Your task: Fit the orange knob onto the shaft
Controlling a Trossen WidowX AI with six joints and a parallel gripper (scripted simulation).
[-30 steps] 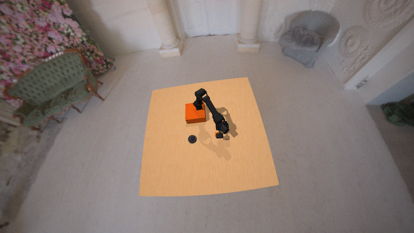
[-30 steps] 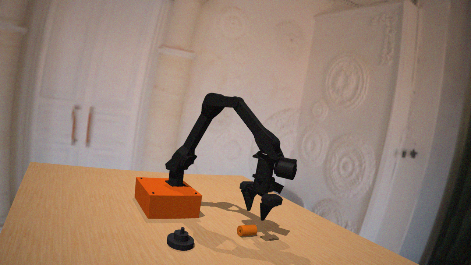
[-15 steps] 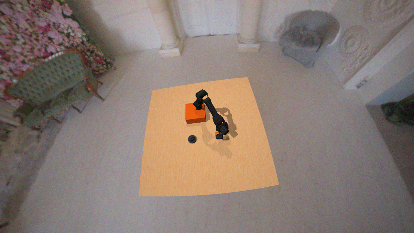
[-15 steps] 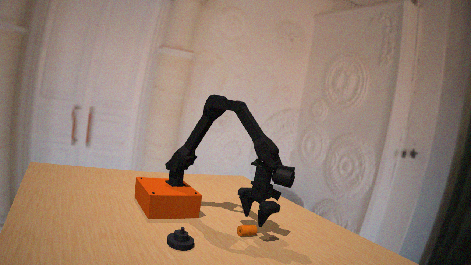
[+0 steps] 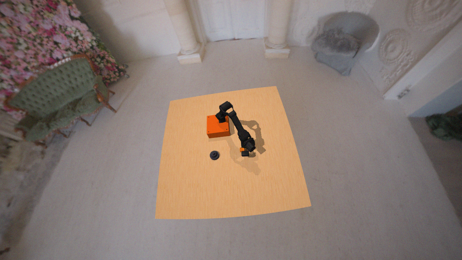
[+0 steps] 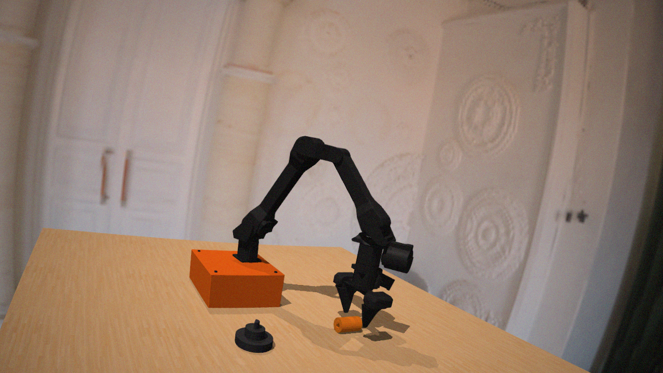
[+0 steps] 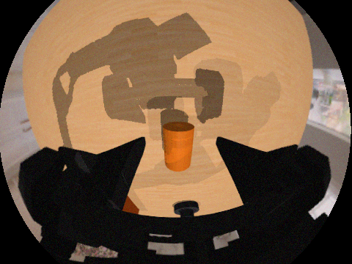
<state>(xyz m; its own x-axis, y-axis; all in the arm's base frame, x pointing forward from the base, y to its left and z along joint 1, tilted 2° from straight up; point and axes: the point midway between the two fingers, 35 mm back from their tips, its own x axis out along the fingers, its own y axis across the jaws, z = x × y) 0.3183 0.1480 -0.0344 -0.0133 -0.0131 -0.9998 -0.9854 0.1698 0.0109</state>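
The orange knob lies 2 cm to the right of my gripper tip, 1 cm below it and 1 cm behind it. From my gripper tip the other things lie so: pedestal (28 cm to the right, 1 cm behind).
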